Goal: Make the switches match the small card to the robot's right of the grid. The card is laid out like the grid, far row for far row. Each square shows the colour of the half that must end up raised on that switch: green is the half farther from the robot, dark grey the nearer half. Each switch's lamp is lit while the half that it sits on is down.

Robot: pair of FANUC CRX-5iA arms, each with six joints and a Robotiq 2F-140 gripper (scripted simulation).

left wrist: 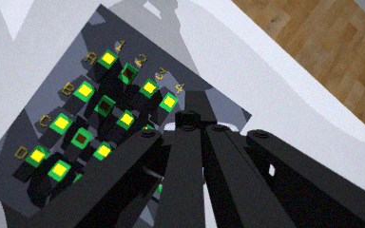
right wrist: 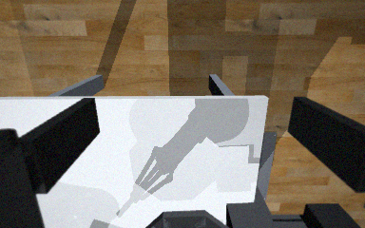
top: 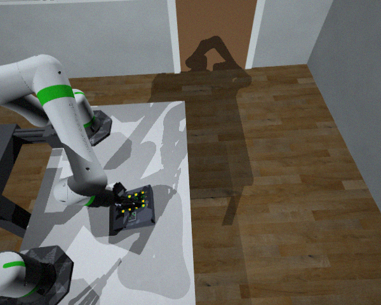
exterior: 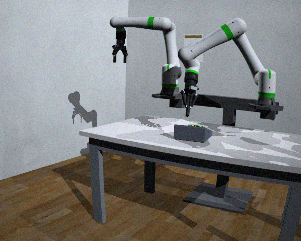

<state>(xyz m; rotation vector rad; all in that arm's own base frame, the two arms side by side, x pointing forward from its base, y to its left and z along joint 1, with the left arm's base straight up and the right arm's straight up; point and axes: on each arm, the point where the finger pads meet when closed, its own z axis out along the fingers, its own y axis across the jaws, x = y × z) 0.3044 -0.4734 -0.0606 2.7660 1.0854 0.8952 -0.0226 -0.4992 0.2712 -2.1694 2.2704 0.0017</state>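
The switch A4 lies 1 cm ahead of my left hand, 2 cm to the left of it and 8 cm below it. The rest, counted from my left hand: switch A2 (7 cm to the left, 8 cm below); then switch B2 (3 cm behind, 7 cm to the left, 9 cm below); then switch A3 (1 cm ahead, 5 cm to the left, 8 cm below).
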